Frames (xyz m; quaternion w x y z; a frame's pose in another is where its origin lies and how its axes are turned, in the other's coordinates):
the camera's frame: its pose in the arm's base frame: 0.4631 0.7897 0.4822 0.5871 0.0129 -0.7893 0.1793
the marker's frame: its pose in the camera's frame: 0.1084 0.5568 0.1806 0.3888 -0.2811 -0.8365 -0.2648
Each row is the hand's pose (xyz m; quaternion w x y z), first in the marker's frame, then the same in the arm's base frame.
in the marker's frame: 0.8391 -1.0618 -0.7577 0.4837 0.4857 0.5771 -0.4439
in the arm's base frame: -0.1720 -0.0863 -0.2831 0.0654 0.4701 -0.6949 0.5403
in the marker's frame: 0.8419 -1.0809 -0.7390 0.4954 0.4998 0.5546 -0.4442
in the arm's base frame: -0.1530 -0.0874 -0.3021 0.0390 0.4601 -0.7005 0.5441
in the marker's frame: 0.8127 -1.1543 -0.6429 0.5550 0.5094 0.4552 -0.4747
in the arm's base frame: -0.0424 -0.0711 -0.3567 0.0793 -0.4624 0.7101 -0.5251
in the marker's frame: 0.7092 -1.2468 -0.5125 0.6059 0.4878 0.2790 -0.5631
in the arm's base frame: 0.1438 -0.0379 -0.3789 0.2714 -0.4994 0.6615 -0.4892
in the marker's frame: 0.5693 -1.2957 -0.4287 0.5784 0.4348 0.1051 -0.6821
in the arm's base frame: 0.3036 -0.0021 -0.3325 0.4352 -0.5593 0.5315 -0.4639
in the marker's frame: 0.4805 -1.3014 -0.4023 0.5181 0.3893 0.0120 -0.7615
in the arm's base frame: 0.3766 0.0203 -0.2797 0.5071 -0.6021 0.4148 -0.4564
